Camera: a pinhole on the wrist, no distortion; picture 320 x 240 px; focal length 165.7 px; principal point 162.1 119.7 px. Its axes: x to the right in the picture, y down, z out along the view. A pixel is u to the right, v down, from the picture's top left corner.
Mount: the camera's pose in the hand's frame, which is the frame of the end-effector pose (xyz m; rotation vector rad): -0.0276 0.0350 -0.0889 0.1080 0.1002 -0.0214
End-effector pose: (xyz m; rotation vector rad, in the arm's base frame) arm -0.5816 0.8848 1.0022 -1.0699 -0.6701 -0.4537
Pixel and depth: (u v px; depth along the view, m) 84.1 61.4 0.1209
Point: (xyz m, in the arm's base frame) -0.6557 0.9071 0.9739
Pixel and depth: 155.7 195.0 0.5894
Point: -0.5654 1.4605 1.0249
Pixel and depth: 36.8 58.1 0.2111
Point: -0.7780 0.9776 0.9670
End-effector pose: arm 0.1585 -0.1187 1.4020 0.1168 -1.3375 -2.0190
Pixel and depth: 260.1 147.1 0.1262
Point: 0.1210 -0.1394 1.4678
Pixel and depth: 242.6 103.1 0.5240
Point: -0.2598 0.0428 1.6012
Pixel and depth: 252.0 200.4 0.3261
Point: -0.0034 -0.0824 1.6930
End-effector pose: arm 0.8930 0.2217 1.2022 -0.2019 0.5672 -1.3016
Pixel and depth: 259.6 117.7 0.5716
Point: 1.1371 -0.2084 1.4922
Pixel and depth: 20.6 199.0 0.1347
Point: 0.9785 0.3547 1.2524
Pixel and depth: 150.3 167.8 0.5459
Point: 1.2426 0.1853 1.5444
